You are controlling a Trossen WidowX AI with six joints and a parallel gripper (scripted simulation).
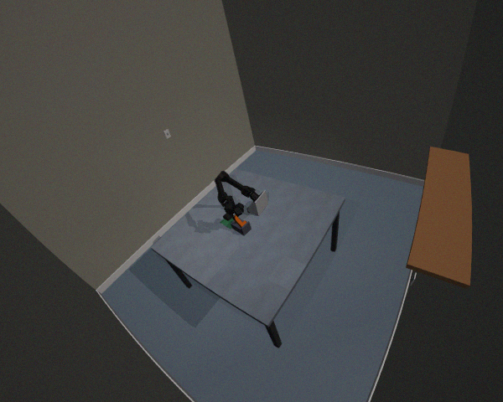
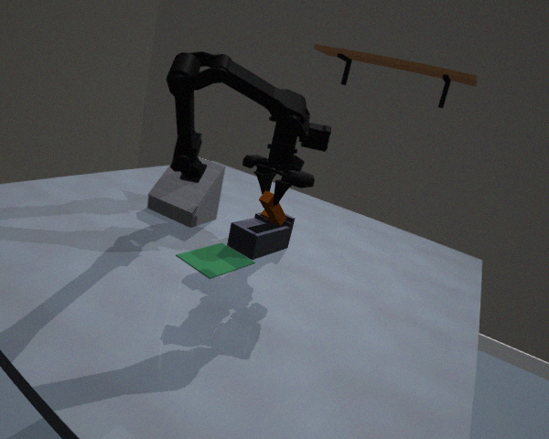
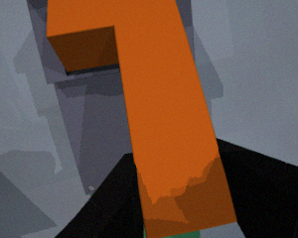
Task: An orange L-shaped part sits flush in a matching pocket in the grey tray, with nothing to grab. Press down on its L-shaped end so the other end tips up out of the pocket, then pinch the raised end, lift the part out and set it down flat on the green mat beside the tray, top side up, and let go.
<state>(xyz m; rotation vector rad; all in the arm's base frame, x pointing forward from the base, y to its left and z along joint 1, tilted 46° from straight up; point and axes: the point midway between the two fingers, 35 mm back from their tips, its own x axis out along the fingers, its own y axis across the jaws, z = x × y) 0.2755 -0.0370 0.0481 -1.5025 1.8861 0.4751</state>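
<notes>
Right now the green mat is 150 mm below my gripper tip, 140 mm to the right of it and 60 mm behind it. Also, from my gripper tip: orange L-shaped part (30 mm to the left, 30 mm below, 10 mm behind).
</notes>
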